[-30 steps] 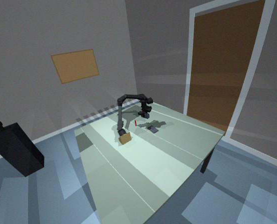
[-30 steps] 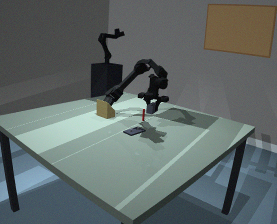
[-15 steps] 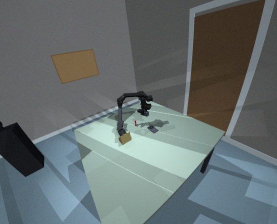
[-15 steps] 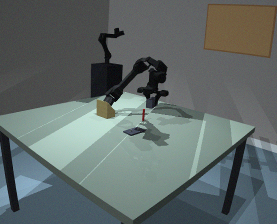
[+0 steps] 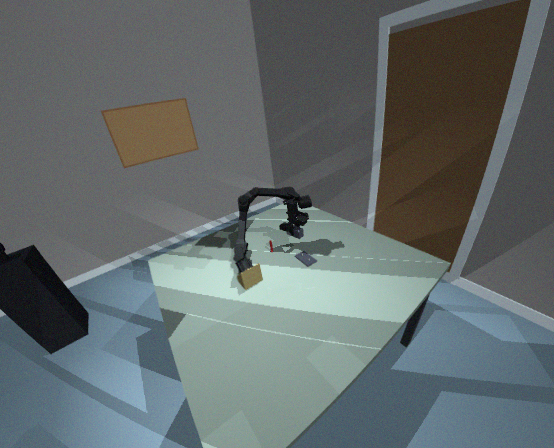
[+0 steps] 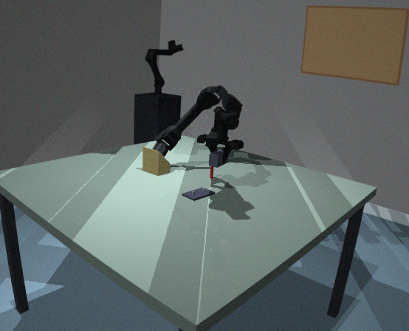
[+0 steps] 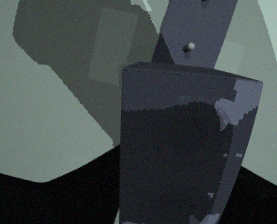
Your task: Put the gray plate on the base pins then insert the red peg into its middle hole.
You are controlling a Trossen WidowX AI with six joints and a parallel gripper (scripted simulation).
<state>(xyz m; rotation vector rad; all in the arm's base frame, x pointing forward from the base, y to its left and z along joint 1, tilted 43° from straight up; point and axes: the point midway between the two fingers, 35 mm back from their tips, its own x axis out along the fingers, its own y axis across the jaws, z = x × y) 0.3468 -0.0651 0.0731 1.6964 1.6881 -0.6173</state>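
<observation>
My gripper tip is 2 cm past the base, 10 cm to the left of it and 11 cm above it. From my gripper tip the other things lie so: red peg: 11 cm behind, 11 cm to the left, 8 cm below; gray plate: 3 cm above.
</observation>
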